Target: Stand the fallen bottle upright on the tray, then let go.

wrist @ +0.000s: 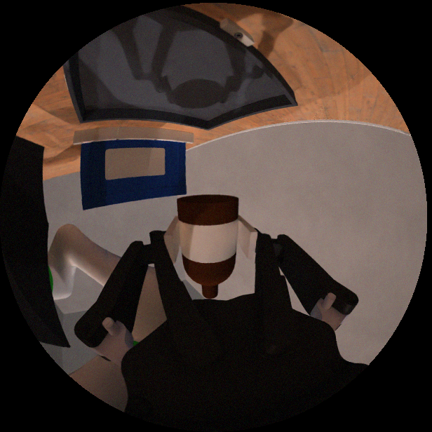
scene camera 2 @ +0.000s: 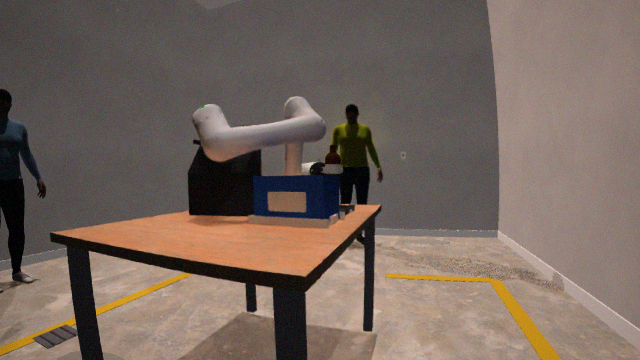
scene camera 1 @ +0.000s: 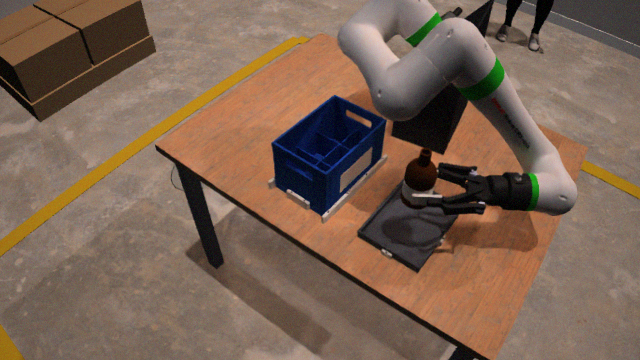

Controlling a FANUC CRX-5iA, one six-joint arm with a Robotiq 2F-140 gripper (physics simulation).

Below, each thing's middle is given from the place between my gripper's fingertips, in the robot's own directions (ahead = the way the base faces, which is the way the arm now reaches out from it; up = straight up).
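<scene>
Looking at the brown bottle (scene camera 1: 420, 176), I find it 4 cm higher than my hand, and it is also 1 cm behind my hand and 2 cm to the left of it.
</scene>
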